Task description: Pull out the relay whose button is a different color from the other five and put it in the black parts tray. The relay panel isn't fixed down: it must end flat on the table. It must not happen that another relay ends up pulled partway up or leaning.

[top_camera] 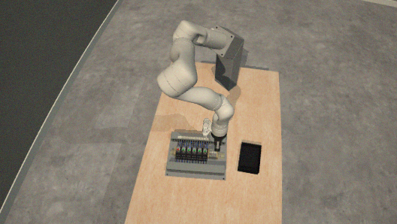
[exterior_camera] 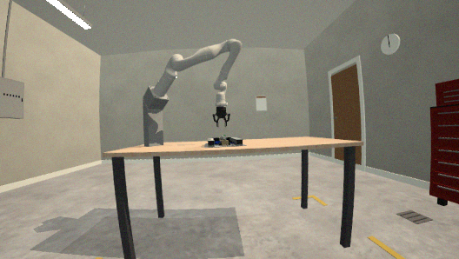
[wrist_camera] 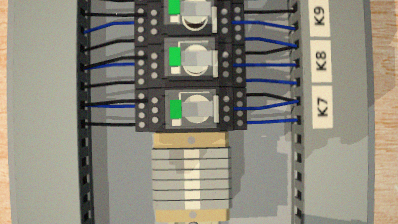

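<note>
My gripper is now 70 mm past the relay, 190 mm to the left of it and 90 mm above it. Also, from my hand: grey relay panel 30 mm behind, 90 mm to the right, 120 mm below; then black parts tray 60 mm ahead, 170 mm to the left, 130 mm below.
</note>
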